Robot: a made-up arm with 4 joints.
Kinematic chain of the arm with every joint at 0, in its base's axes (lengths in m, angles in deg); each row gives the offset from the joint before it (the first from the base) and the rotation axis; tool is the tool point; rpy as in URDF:
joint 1: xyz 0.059 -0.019 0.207 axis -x
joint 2: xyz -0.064 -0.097 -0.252 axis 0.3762 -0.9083 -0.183
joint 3: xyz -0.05 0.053 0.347 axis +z
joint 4: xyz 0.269 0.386 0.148 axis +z
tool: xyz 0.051 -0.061 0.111 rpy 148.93 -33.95 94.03
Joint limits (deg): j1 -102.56..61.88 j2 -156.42..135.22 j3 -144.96..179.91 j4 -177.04..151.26
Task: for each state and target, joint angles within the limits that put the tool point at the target. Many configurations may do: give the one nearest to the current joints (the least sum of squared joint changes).
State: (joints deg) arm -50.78 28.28 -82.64 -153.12
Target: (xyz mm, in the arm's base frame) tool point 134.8 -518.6 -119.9
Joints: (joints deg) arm -71.44 13.50 -111.20 -177.04
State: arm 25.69 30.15 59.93 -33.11
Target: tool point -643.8 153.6 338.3
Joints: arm -6.42 39.76 90.17 -19.52
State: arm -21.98 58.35 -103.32 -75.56
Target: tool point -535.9 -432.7 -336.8
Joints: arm -6.94 95.08 -138.91 -64.27
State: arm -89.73 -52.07 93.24 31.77
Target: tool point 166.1 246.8 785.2
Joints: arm -54.94 -70.25 73.69 27.69
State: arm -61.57 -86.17 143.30 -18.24
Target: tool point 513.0 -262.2 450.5
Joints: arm -97.24 -95.67 151.15 5.92
